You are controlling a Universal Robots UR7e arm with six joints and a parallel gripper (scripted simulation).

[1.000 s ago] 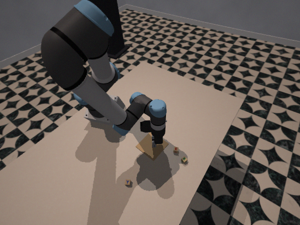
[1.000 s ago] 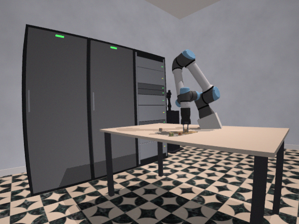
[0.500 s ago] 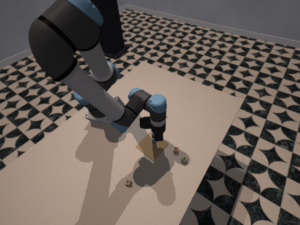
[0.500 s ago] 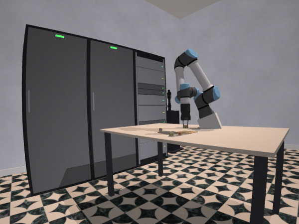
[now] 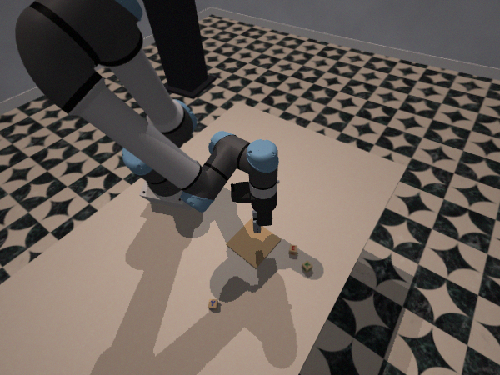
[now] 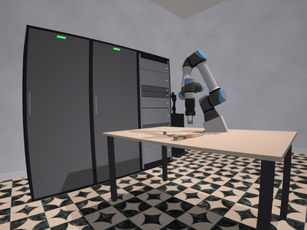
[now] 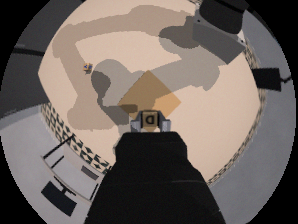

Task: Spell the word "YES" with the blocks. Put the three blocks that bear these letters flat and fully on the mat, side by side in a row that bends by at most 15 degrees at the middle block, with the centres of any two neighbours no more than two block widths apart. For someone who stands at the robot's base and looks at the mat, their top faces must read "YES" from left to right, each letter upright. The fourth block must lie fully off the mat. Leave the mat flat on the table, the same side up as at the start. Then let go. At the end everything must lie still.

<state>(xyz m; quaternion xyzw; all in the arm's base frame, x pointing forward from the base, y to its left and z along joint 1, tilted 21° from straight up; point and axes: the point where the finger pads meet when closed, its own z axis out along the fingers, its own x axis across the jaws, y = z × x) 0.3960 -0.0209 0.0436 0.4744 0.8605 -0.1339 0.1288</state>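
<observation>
Right now the mat is 110 mm below my hand, 10 mm to the right of it and 10 mm behind it. From my hand the other things lie so: S block (10 mm below).
</observation>
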